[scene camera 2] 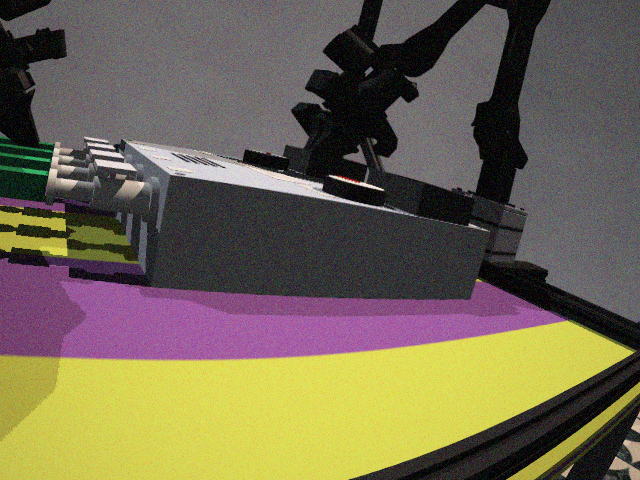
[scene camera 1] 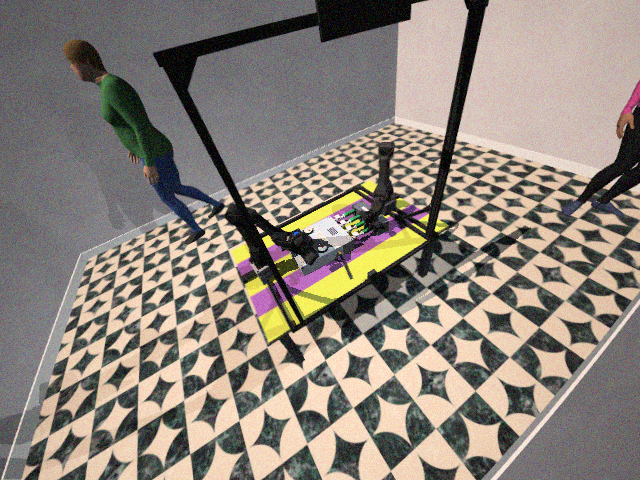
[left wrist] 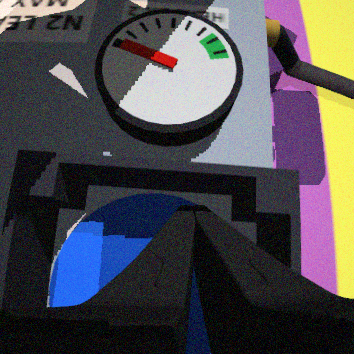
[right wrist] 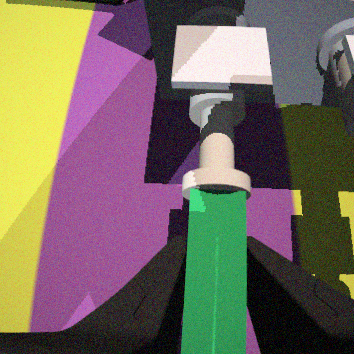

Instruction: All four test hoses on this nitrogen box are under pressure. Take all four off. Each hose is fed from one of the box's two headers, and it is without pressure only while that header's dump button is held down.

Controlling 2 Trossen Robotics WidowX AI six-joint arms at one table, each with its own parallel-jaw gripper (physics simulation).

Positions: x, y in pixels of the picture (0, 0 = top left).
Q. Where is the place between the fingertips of my right gripper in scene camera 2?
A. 38, 154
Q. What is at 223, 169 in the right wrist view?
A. A test hose.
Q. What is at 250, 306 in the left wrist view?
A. My left gripper.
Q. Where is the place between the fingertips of my right gripper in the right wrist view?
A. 212, 246
